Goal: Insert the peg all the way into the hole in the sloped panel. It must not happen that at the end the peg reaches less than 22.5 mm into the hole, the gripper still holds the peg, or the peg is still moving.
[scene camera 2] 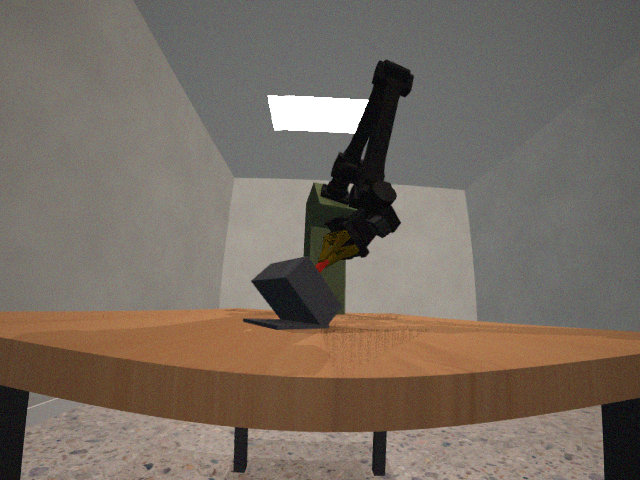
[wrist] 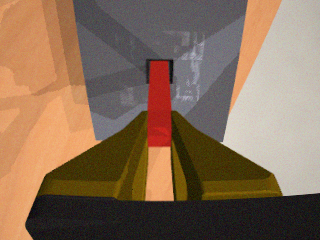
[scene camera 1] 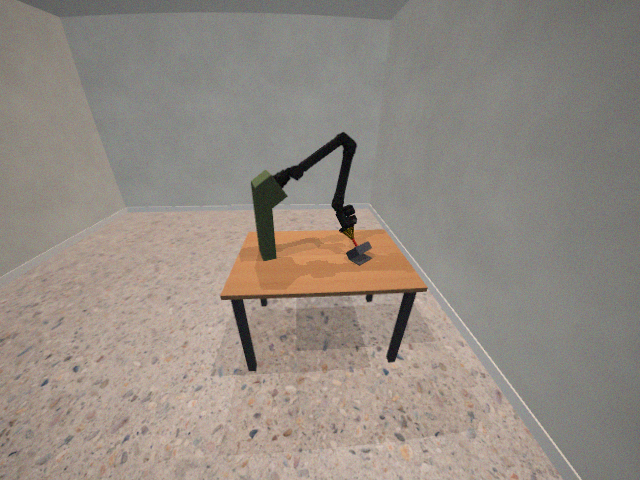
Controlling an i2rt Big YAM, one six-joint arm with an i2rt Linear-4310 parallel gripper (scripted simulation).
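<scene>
Here is my gripper [scene camera 2: 321,264], which the wrist view shows as well [wrist: 159,121]. There is also a red peg [wrist: 159,127] that I can see.
</scene>
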